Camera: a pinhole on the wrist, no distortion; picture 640 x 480 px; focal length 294.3 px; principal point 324.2 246.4 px. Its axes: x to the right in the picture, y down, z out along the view. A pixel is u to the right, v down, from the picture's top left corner.
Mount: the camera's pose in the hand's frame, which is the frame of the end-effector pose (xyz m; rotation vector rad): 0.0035 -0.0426 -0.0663 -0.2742 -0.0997 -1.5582
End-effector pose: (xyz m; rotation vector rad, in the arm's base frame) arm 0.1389 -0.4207 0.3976 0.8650 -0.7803 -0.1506
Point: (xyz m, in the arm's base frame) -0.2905 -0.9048 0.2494
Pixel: 587.8 92.8
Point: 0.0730 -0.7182 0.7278
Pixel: 328.5 377.5
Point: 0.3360 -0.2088 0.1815
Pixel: behind the camera
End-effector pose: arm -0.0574 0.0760 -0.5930 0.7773 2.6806 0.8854
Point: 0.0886 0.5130 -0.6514
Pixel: 157.0 289.4
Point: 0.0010 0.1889 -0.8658
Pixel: 414.2 228.6
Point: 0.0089 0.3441 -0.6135
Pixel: 149.0 304.5
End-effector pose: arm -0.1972 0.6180 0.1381 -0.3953 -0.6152 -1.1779
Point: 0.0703 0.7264 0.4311
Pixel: 125.1 349.0
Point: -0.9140 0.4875 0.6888
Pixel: outside the picture
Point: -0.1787 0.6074 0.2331
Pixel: 272.2 354.9
